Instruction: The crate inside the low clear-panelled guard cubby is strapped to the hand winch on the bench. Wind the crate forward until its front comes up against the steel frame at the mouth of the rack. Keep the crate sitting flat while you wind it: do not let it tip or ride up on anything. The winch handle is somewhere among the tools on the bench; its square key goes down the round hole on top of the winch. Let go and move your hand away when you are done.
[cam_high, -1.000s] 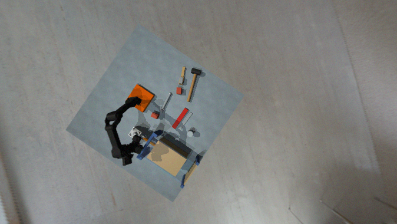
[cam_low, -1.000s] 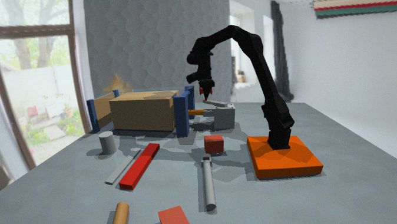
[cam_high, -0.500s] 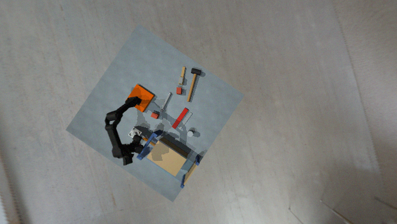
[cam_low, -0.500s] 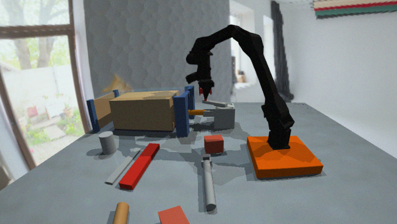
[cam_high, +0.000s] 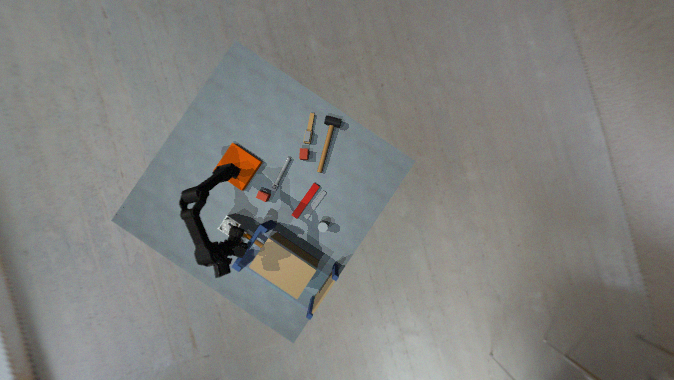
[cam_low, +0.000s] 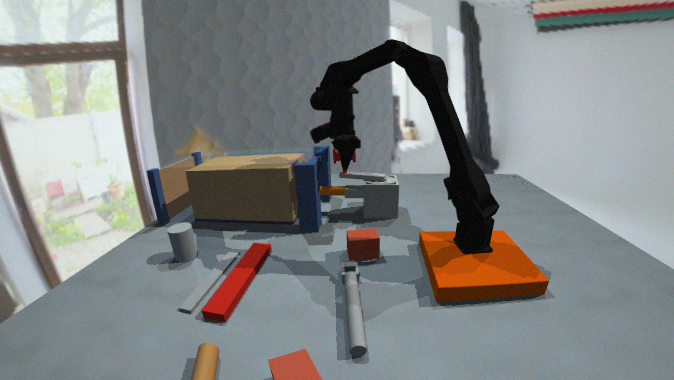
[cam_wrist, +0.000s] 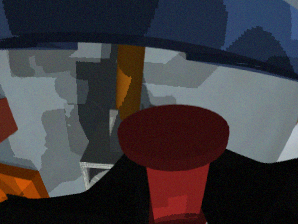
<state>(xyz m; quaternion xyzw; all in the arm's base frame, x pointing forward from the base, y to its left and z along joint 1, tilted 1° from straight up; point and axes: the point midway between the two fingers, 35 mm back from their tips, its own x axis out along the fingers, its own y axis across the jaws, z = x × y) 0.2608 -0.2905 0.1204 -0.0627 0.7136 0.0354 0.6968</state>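
The frame lies 60 mm ahead of my gripper tip, 20 mm to the left of it and 10 mm below it. Round my gripper tip: grey crank handle 40 mm behind, 10 mm to the left, 10 mm below; then grey winch 110 mm behind, 20 mm to the left, 80 mm below; then red knob 20 mm above.
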